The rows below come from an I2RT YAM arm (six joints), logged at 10 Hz.
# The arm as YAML. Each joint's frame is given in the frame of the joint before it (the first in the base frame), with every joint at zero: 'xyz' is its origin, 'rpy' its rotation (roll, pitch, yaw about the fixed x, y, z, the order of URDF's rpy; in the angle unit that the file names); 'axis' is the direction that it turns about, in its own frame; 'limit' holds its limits. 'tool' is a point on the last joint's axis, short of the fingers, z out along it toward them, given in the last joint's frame.
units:
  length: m
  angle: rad
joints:
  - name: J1
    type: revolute
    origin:
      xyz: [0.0, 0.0, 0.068]
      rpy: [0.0, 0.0, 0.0]
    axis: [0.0, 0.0, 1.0]
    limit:
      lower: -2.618
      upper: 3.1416
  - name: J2
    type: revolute
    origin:
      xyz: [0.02, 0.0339, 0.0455]
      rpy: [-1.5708, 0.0, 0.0]
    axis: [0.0, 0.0, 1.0]
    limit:
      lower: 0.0
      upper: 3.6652
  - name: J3
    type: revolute
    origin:
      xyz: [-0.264, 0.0, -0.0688]
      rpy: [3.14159, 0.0, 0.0]
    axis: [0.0, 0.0, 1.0]
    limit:
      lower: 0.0
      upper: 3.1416
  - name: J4
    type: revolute
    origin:
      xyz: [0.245, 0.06, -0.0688]
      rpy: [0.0, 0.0, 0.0]
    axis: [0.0, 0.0, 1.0]
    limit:
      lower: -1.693
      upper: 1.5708
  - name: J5
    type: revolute
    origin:
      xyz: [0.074, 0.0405, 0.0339]
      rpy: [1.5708, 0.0, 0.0]
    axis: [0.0, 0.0, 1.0]
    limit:
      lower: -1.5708
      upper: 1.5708
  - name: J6
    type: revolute
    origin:
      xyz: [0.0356, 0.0, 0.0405]
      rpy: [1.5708, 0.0, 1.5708]
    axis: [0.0, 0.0, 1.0]
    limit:
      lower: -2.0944
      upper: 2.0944
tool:
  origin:
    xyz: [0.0, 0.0, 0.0]
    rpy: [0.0, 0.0, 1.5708]
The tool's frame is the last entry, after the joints.
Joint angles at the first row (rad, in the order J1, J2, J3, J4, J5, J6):
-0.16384 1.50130 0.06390 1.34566 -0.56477 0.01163
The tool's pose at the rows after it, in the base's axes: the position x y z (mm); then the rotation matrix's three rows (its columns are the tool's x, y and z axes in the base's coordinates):
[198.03 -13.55 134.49], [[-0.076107 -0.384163 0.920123], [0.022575 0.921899 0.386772], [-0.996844 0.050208 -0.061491]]
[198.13 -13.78 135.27], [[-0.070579 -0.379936 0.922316], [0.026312 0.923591 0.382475], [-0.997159 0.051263 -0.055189]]
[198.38 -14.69 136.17], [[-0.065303 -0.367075 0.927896], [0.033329 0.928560 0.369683], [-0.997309 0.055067 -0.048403]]
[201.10 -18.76 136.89], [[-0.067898 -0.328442 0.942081], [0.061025 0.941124 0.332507], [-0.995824 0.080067 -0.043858]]
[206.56 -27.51 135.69], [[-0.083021 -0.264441 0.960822], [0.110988 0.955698 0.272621], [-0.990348 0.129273 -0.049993]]
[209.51 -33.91 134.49], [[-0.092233 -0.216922 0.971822], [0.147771 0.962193 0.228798], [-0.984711 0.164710 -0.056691]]
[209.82 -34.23 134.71], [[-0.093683 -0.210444 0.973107], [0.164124 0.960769 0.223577], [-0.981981 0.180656 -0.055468]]
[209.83 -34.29 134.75], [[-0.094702 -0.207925 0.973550], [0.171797 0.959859 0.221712], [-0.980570 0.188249 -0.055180]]
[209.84 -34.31 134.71], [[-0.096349 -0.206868 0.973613], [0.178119 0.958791 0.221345], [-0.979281 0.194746 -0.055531]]
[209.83 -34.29 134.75], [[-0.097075 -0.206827 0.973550], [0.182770 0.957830 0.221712], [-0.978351 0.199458 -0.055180]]
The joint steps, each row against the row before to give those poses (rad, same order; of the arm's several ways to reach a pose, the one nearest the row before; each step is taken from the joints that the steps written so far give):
0.00002 -0.00042 0.00002 0.01863 0.00422 0.00001
-0.00043 0.00007 -0.00003 0.00772 0.00414 0.00533
-0.00263 -0.00005 0.00038 0.00797 0.01111 0.00878
-0.01374 0.01072 0.00990 0.00692 0.02593 0.02937
-0.03204 0.03158 0.02176 0.00372 0.03090 0.04807
-0.02330 0.01912 0.01300 -0.00074 0.02210 0.03395
-0.00038 0.00043 0.00114 0.00081 0.00496 0.01717
0.00003 -0.00005 -0.00003 0.00036 0.00193 0.00801
-0.00003 0.00003 0.00004 -0.00039 0.00036 0.00648
0.00003 -0.00003 -0.00004 0.00039 -0.00036 0.00496

